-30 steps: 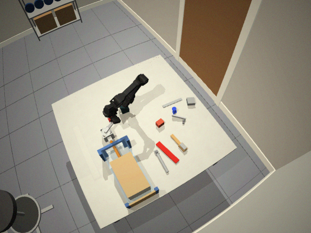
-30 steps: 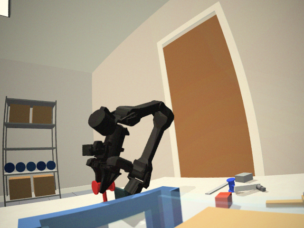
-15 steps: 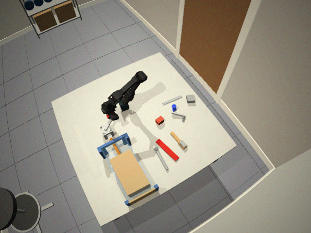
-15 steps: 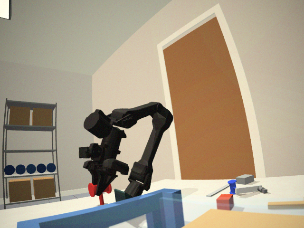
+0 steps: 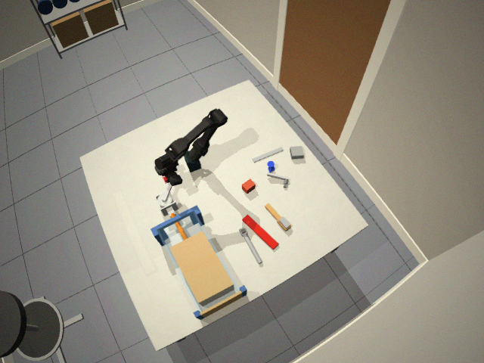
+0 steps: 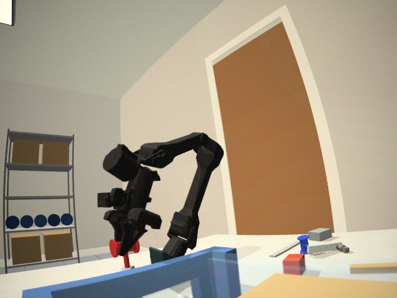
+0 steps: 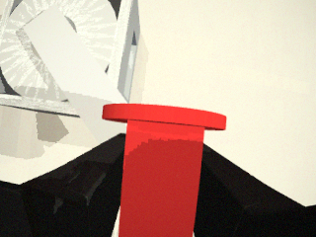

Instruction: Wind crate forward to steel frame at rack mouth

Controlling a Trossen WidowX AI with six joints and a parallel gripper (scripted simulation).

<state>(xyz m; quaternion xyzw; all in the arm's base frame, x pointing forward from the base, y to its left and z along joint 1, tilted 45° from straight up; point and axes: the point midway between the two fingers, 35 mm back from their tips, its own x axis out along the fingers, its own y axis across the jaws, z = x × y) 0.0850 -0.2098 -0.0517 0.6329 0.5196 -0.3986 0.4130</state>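
Now: the winch 50 mm ahead of my gripper tip, 70 mm to the right of it and 100 mm below it. The rest, counted from my gripper tip: red bar (470 mm ahead, 280 mm to the left, 120 mm below); then red grip (20 mm to the left); then crank with blue knob (240 mm ahead, 550 mm to the left, 110 mm below).
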